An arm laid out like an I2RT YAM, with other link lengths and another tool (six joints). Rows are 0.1 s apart.
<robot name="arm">
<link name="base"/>
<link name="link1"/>
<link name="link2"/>
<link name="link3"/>
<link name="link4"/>
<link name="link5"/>
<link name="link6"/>
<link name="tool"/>
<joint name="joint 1" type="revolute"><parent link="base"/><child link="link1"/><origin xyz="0 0 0.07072"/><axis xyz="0 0 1"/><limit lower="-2.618" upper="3.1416"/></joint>
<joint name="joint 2" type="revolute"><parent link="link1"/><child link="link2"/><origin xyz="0.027 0.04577 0.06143"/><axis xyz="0 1 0"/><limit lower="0" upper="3.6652"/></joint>
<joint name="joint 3" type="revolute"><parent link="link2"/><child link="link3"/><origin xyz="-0.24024 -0.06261 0"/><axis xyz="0 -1 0"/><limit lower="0" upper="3.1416"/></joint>
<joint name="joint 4" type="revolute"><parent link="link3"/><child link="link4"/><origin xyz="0.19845 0.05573 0.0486"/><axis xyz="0 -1 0"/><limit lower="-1.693" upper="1.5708"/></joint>
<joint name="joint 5" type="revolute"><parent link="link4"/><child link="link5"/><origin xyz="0.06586 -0.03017 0.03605"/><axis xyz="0 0 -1"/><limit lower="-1.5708" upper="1.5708"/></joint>
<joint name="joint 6" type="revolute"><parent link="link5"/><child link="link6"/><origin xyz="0.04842 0 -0.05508"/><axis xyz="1 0 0"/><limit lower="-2.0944" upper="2.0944"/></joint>
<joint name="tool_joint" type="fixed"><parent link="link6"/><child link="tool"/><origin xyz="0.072 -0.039 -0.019" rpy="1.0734 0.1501 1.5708"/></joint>
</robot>
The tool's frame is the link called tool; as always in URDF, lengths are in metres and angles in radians.
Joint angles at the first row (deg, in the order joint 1, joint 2, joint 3, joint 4, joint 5, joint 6):
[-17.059, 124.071, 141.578, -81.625, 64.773, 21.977]
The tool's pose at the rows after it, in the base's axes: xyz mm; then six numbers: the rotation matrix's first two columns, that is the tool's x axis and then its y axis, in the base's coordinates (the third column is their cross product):
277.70 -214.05 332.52 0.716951 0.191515 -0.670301 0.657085 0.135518 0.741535
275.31 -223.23 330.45 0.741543 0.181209 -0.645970 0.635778 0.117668 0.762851
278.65 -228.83 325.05 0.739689 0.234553 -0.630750 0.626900 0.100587 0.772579
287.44 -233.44 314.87 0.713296 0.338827 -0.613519 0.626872 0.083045 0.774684
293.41 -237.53 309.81 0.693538 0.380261 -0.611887 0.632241 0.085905 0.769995
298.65 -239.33 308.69 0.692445 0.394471 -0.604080 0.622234 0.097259 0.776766
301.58 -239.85 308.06 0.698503 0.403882 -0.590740 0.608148 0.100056 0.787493
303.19 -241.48 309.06 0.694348 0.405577 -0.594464 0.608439 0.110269 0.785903
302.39 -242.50 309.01 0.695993 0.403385 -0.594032 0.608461 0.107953 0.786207
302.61 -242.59 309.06 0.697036 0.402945 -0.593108 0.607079 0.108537 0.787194
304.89 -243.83 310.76 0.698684 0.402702 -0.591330 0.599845 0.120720 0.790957
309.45 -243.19 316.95 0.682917 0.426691 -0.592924 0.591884 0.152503 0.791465
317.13 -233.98 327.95 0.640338 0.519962 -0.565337 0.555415 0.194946 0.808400
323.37 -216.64 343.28 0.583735 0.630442 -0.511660 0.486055 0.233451 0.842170
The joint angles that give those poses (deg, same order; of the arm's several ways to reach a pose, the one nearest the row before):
[-18.917, 124.068, 141.573, -80.288, 64.773, 22.567]
[-20.622, 124.073, 141.584, -78.633, 63.658, 22.480]
[-21.540, 124.112, 141.573, -77.294, 59.986, 20.338]
[-22.217, 124.444, 141.471, -75.899, 53.910, 16.557]
[-22.633, 124.988, 141.445, -74.455, 51.637, 14.021]
[-22.633, 125.187, 141.450, -72.752, 50.784, 12.775]
[-22.634, 125.163, 141.446, -71.810, 49.976, 12.556]
[-22.721, 125.185, 141.447, -70.915, 49.975, 11.507]
[-22.917, 125.186, 141.449, -70.916, 49.954, 11.529]
[-22.917, 125.187, 141.448, -70.805, 49.954, 11.530]
[-22.917, 125.120, 141.468, -69.602, 49.954, 10.677]
[-22.568, 124.417, 141.592, -67.916, 48.992, 7.813]
[-21.432, 121.971, 141.617, -66.977, 43.899, 3.748]
[-19.726, 118.320, 141.660, -67.043, 37.058, 0.710]

